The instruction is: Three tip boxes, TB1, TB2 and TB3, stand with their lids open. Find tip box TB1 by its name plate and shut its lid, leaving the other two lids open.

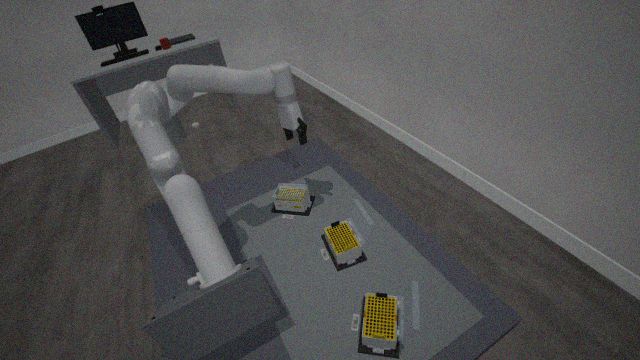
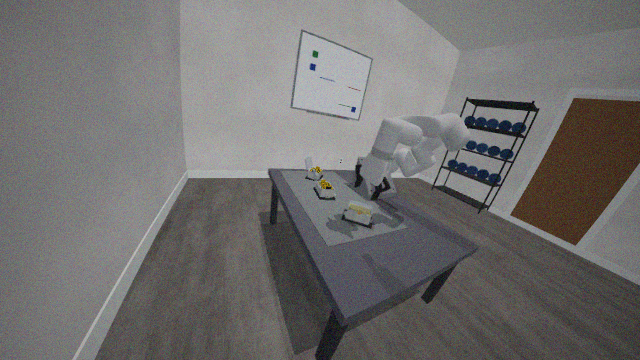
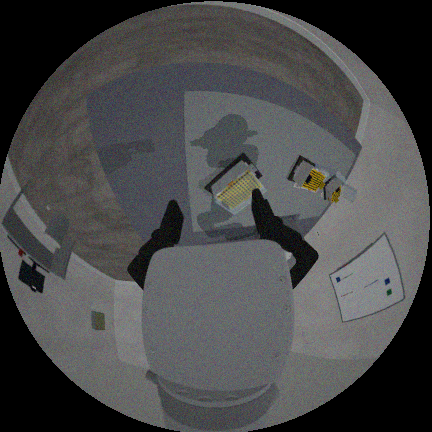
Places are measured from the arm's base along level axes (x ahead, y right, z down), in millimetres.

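Pixels of known places: gripper, fingertip midpoint: (image 1: 297,141) (image 2: 364,192) (image 3: 214,202); arm's base at its link origin: (image 1: 222,277).
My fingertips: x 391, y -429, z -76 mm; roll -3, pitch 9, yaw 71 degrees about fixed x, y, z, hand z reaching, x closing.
For each thing: its middle in the pictures, then the offset to it from my fingertips. "spot": a spot on its surface instead. Level surfaces: height alone.
- far end at a spot on its surface: (image 3: 237,190) spot: dx -78, dy +95, dz +134 mm
- middle tip box at the middle of its body: (image 1: 341,235) (image 3: 315,181) (image 2: 325,184) dx -11, dy +400, dz +147 mm
- grey mat at its surface level: dz +211 mm
- dark table at its surface level: dz +214 mm
The tip box at the far end (image 1: 292,200) (image 2: 358,215) (image 3: 237,190) has its translucent lid down over its pale yellow tips. The middle tip box (image 1: 343,243) (image 2: 325,191) (image 3: 307,176) and the tip box at the other end (image 1: 381,320) (image 2: 315,173) (image 3: 334,191) show bright yellow tips, uncovered; their clear lids stand open. Small name plates (image 1: 288,216) (image 1: 325,254) (image 1: 355,322) lie beside the boxes; their lettering is too blurred to read, so I cannot tell which is TB1. My gripper (image 1: 296,138) (image 2: 366,191) (image 3: 214,202) is open and empty, above and apart from the lidded box.
The boxes stand in a row on a grey mat (image 1: 295,250) (image 2: 335,237) (image 3: 200,110) on the dark table (image 1: 500,320) (image 2: 400,270) (image 3: 120,115). The arm's base is at the table's side. A desk with a monitor (image 1: 112,26) and a shelf rack (image 2: 502,104) stand away from the table.
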